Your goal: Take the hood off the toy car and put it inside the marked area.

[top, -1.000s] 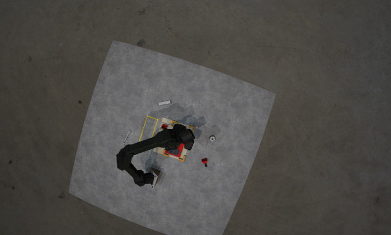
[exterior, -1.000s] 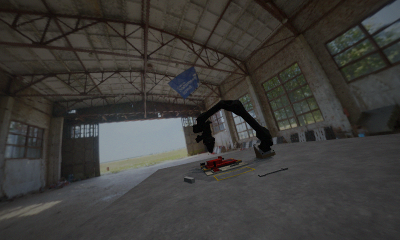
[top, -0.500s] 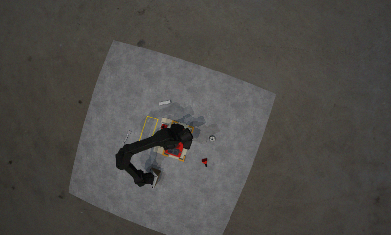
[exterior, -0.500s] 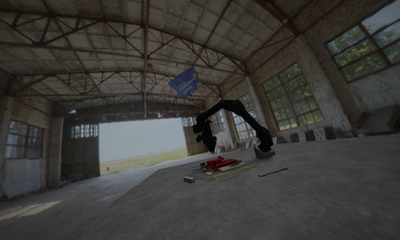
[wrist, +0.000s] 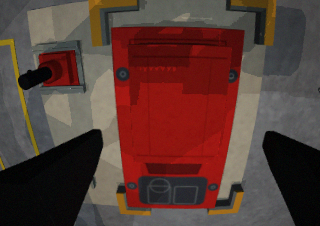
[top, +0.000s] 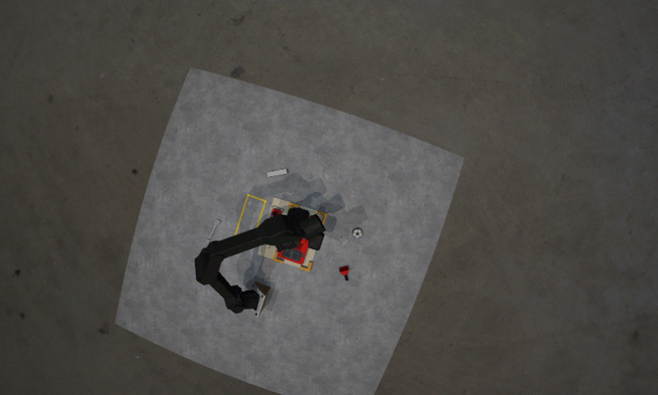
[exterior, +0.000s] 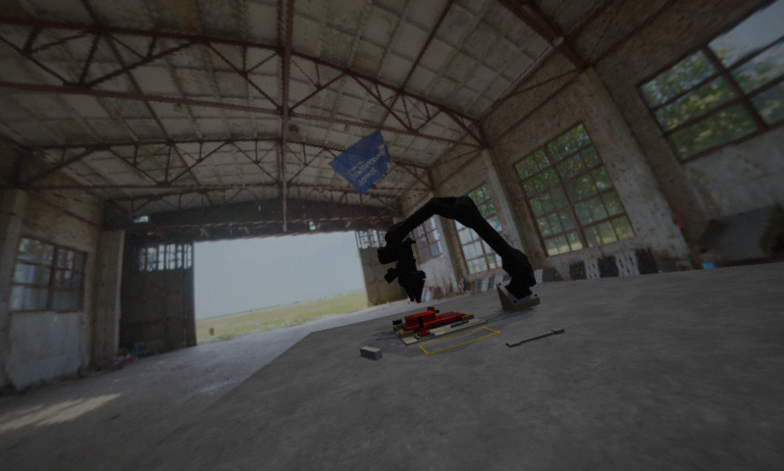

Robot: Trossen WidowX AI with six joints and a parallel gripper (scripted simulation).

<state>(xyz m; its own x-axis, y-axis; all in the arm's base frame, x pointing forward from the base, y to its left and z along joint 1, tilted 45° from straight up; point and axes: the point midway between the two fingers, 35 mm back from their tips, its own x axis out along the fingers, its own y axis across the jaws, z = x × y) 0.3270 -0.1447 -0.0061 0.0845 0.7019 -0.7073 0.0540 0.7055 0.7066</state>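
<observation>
Now: the red hood 50 mm below my gripper tip. From my gripper tip the other things lie so: white bar (190 mm ahead, 150 mm to the left, 80 mm below).
</observation>
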